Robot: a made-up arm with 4 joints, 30 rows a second.
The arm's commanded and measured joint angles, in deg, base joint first. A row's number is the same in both.
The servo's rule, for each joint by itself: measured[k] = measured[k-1] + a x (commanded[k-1-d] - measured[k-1]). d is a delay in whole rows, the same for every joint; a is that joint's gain. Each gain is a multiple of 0.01, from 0.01 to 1. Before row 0 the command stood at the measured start. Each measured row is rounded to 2 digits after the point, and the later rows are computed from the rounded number. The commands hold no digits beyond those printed.
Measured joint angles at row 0:
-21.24 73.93 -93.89 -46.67
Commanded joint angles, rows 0 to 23:
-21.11 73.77 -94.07 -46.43
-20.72 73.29 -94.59 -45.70
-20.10 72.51 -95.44 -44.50
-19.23 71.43 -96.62 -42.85
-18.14 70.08 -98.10 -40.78
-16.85 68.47 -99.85 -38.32
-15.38 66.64 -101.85 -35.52
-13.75 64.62 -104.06 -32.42
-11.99 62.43 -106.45 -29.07
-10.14 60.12 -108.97 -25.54
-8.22 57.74 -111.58 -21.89
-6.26 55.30 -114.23 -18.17
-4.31 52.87 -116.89 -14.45
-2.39 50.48 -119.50 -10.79
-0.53 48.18 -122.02 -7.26
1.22 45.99 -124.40 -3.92
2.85 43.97 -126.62 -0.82
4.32 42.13 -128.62 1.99
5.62 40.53 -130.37 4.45
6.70 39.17 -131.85 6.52
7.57 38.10 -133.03 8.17
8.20 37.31 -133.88 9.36
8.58 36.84 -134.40 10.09
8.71 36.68 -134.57 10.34
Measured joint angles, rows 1 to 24:
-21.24 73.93 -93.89 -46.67
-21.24 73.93 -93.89 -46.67
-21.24 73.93 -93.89 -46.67
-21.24 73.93 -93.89 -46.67
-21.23 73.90 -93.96 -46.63
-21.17 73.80 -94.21 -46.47
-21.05 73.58 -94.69 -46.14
-20.85 73.21 -95.44 -45.58
-20.55 72.68 -96.48 -44.76
-20.14 71.96 -97.79 -43.67
-19.62 71.06 -99.37 -42.28
-18.97 69.97 -101.20 -40.60
-18.20 68.69 -103.25 -38.64
-17.31 67.23 -105.48 -36.41
-16.31 65.62 -107.86 -33.94
-15.20 63.87 -110.34 -31.26
-14.00 62.00 -112.89 -28.40
-12.72 60.04 -115.47 -25.41
-11.38 58.02 -118.02 -22.32
-9.99 55.97 -120.51 -19.19
-8.58 53.93 -122.89 -16.07
-7.16 51.92 -125.12 -13.00
-5.75 49.98 -127.17 -10.03
-4.38 48.14 -129.00 -7.22
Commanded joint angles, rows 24 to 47:
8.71 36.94 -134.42 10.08
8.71 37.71 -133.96 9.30
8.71 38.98 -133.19 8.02
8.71 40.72 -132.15 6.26
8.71 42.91 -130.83 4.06
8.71 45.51 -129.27 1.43
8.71 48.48 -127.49 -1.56
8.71 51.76 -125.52 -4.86
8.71 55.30 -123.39 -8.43
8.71 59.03 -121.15 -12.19
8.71 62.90 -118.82 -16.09
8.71 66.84 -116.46 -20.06
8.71 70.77 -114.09 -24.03
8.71 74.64 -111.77 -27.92
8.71 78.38 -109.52 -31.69
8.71 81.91 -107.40 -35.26
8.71 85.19 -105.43 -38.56
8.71 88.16 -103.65 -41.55
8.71 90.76 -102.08 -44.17
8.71 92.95 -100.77 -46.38
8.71 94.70 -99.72 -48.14
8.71 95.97 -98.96 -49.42
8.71 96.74 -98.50 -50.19
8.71 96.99 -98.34 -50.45
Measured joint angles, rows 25 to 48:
-3.07 46.43 -130.57 -4.60
-1.83 44.88 -131.86 -2.23
-0.68 43.51 -132.85 -0.14
0.35 42.35 -133.52 1.64
1.27 41.43 -133.87 3.07
2.09 40.80 -133.91 4.13
2.82 40.49 -133.63 4.79
3.47 40.53 -133.05 5.04
4.05 40.93 -132.18 4.87
4.56 41.71 -131.05 4.29
5.02 42.86 -129.66 3.30
5.43 44.37 -128.05 1.91
5.79 46.23 -126.23 0.15
6.11 48.41 -124.25 -1.95
6.40 50.87 -122.13 -4.35
6.65 53.58 -119.92 -7.02
6.88 56.50 -117.65 -9.91
7.08 59.58 -115.36 -12.97
7.26 62.78 -113.08 -16.15
7.42 66.03 -110.86 -19.40
7.56 69.29 -108.74 -22.66
7.69 72.50 -106.75 -25.87
7.80 75.60 -104.93 -28.98
7.90 78.55 -103.31 -31.94

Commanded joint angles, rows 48 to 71:
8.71 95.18 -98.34 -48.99
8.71 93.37 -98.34 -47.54
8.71 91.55 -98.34 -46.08
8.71 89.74 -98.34 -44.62
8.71 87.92 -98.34 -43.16
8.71 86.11 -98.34 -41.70
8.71 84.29 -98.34 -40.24
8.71 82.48 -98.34 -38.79
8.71 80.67 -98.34 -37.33
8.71 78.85 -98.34 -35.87
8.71 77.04 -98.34 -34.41
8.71 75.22 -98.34 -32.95
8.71 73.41 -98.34 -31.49
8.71 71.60 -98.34 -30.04
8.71 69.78 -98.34 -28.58
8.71 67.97 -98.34 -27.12
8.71 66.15 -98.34 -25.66
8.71 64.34 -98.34 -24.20
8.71 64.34 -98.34 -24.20
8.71 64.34 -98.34 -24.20
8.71 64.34 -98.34 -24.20
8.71 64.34 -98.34 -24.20
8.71 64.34 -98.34 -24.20
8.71 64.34 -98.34 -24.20
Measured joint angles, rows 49 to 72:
7.99 81.30 -101.91 -34.69
8.07 83.79 -100.76 -37.19
8.14 85.99 -99.88 -39.40
8.20 87.86 -99.28 -41.28
8.26 89.10 -98.91 -42.59
8.31 89.83 -98.69 -43.43
8.35 90.12 -98.55 -43.88
8.39 90.06 -98.47 -44.01
8.43 89.70 -98.42 -43.87
8.46 89.09 -98.39 -43.50
8.49 88.27 -98.37 -42.95
8.51 87.29 -98.36 -42.24
8.53 86.16 -98.35 -41.41
8.55 84.92 -98.35 -40.47
8.57 83.58 -98.35 -39.44
8.59 82.16 -98.35 -38.34
8.60 80.67 -98.35 -37.18
8.61 79.13 -98.35 -35.97
8.62 77.54 -98.35 -34.71
8.63 75.91 -98.35 -33.42
8.64 74.25 -98.35 -32.10
8.65 72.57 -98.35 -30.76
8.66 71.17 -98.35 -29.64
8.67 70.01 -98.35 -28.72

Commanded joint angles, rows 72 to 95:
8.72 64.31 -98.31 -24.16
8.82 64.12 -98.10 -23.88
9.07 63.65 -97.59 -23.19
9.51 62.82 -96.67 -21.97
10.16 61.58 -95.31 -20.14
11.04 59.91 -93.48 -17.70
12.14 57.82 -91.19 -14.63
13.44 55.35 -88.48 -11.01
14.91 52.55 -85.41 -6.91
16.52 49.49 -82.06 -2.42
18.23 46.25 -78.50 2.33
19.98 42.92 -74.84 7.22
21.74 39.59 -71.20 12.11
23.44 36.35 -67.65 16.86
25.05 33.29 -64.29 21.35
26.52 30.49 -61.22 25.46
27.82 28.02 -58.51 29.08
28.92 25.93 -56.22 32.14
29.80 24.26 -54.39 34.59
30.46 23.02 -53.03 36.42
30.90 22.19 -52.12 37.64
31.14 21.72 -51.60 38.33
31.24 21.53 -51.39 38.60
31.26 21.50 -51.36 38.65
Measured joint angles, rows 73 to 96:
8.67 69.05 -98.35 -27.95
8.67 68.25 -98.35 -27.31
8.67 67.59 -98.35 -26.78
8.67 67.04 -98.35 -26.34
8.68 66.58 -98.33 -25.97
8.70 66.16 -98.24 -25.61
8.74 65.73 -97.99 -25.20
8.82 65.24 -97.48 -24.65
8.97 64.62 -96.63 -23.88
9.20 63.82 -95.40 -22.83
9.52 62.80 -93.76 -21.44
9.95 61.53 -91.70 -19.67
10.50 60.00 -89.25 -17.50
11.16 58.21 -86.45 -14.94
11.94 56.18 -83.35 -12.00
12.82 53.93 -80.03 -8.73
13.80 51.49 -76.59 -5.19
14.86 48.92 -73.10 -1.44
15.98 46.26 -69.66 2.43
17.14 43.58 -66.37 6.35
18.31 40.93 -63.30 10.21
19.48 38.38 -60.54 13.94
20.62 35.98 -58.14 17.45
21.70 33.78 -56.15 20.67

